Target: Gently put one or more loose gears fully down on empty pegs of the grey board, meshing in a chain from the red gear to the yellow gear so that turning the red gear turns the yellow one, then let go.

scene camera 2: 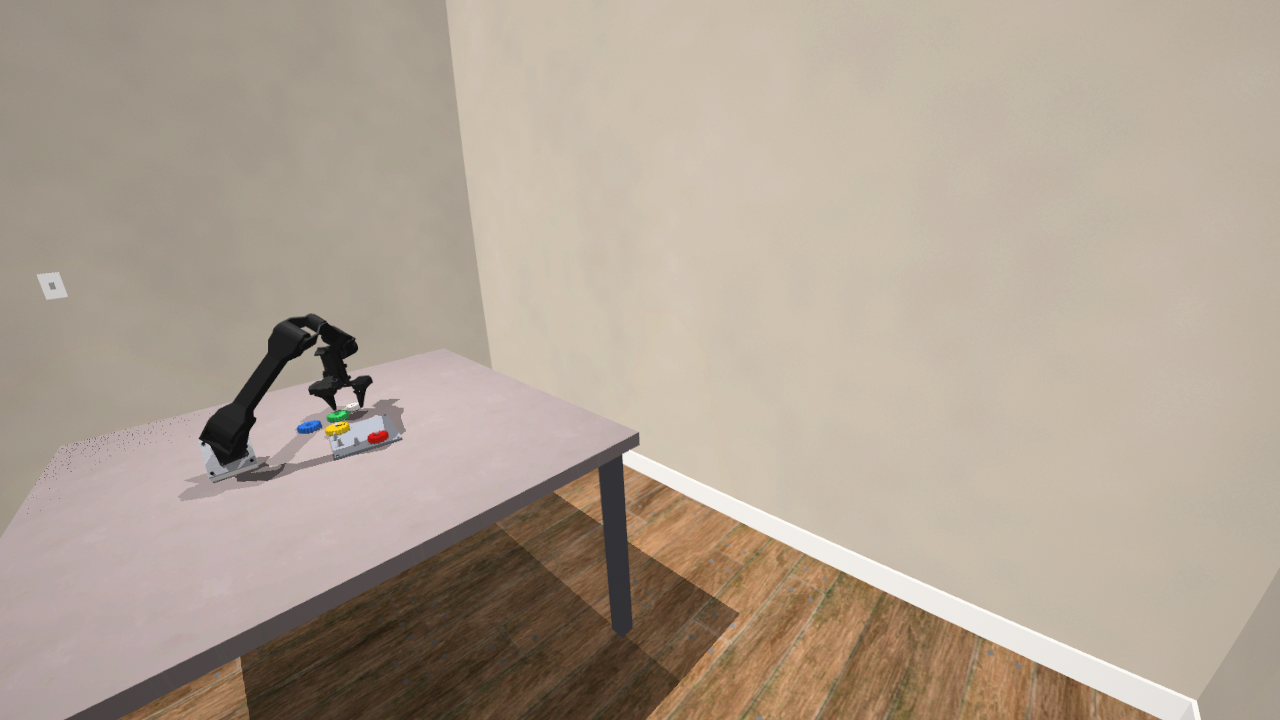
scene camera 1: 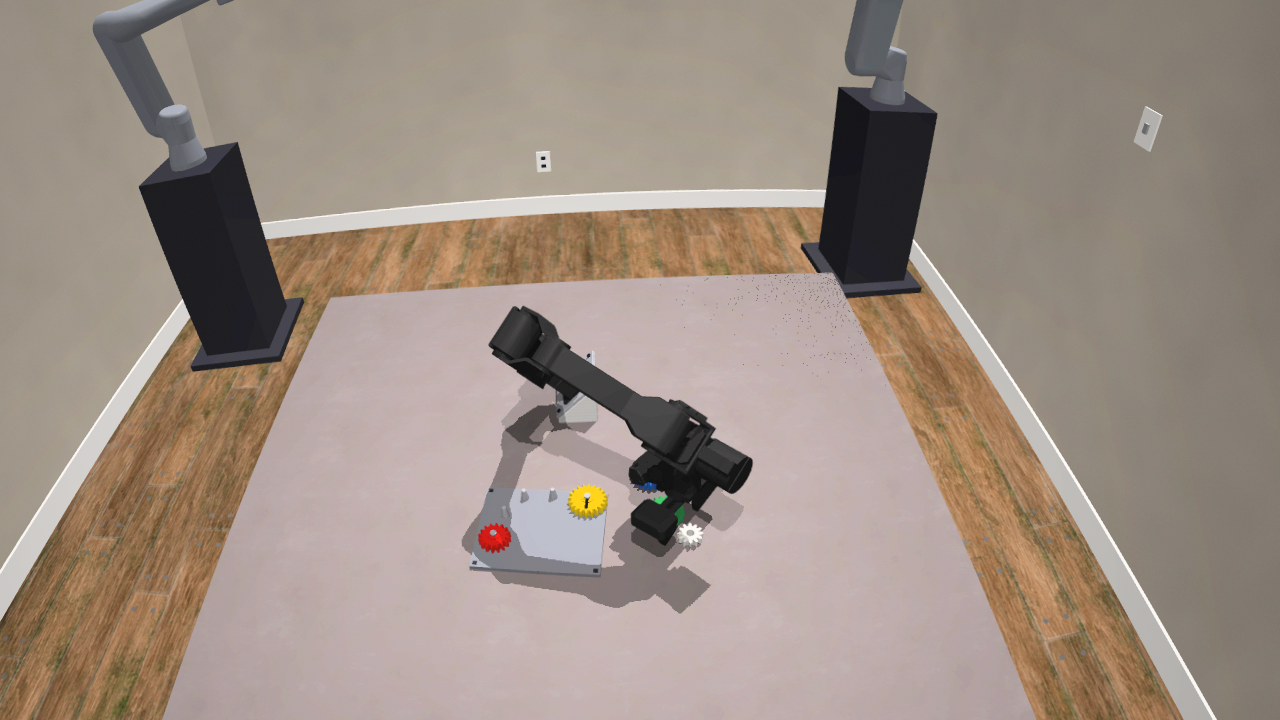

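Pixels of known places: gripper, between the fingertips: (scene camera 2: 348, 408) (scene camera 1: 679, 526); arm's base, origin of its link: (scene camera 2: 230, 450).
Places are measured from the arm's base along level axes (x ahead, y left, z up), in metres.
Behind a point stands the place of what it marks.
Note:
The grey board (scene camera 1: 563, 541) {x 0.329, y -0.053, z -0.047 m} (scene camera 2: 365, 435) {x 0.298, y -0.107, z -0.047 m} lies on the table. The red gear (scene camera 1: 494, 538) {x 0.323, y -0.163, z -0.030 m} (scene camera 2: 377, 437) {x 0.308, y -0.179, z -0.034 m} sits on its near-left corner in scene camera 1, and the yellow gear (scene camera 1: 587, 501) {x 0.265, y -0.006, z -0.029 m} (scene camera 2: 337, 428) {x 0.251, y -0.024, z -0.031 m} at its back right. Bare pegs (scene camera 1: 523, 495) {x 0.233, y -0.112, z -0.034 m} (scene camera 1: 552, 493) {x 0.237, y -0.062, z -0.031 m} stand along the back edge, another near the left edge. The green gear (scene camera 1: 679, 514) {x 0.307, y 0.141, z -0.040 m} (scene camera 2: 337, 416) {x 0.286, y 0.100, z -0.041 m}, blue gear (scene camera 1: 646, 487) {x 0.234, y 0.098, z -0.047 m} (scene camera 2: 308, 427) {x 0.199, y 0.088, z -0.041 m} and white gear (scene camera 1: 689, 535) {x 0.343, y 0.151, z -0.054 m} (scene camera 2: 353, 406) {x 0.348, y 0.137, z -0.038 m} lie loose beside the board. My gripper (scene camera 2: 348, 408) {x 0.332, y 0.137, z -0.041 m} is open and empty, pointing down just above the green gear; in scene camera 1 it partly hides the green and blue gears.
The arm's base (scene camera 1: 577, 409) {x 0.046, y -0.001, z -0.022 m} (scene camera 2: 230, 465) {x -0.012, y -0.028, z -0.029 m} stands on the table (scene camera 1: 358, 626) {x 0.460, y -0.390, z -0.055 m} (scene camera 2: 429, 501) {x 0.272, y -0.552, z -0.055 m} behind the board in scene camera 1. Two dark pedestals (scene camera 1: 219, 259) (scene camera 1: 872, 188) with grey arms stand beyond the table. The table's edge (scene camera 2: 501, 505) {x 0.369, y -0.684, z -0.061 m} shows in scene camera 2.

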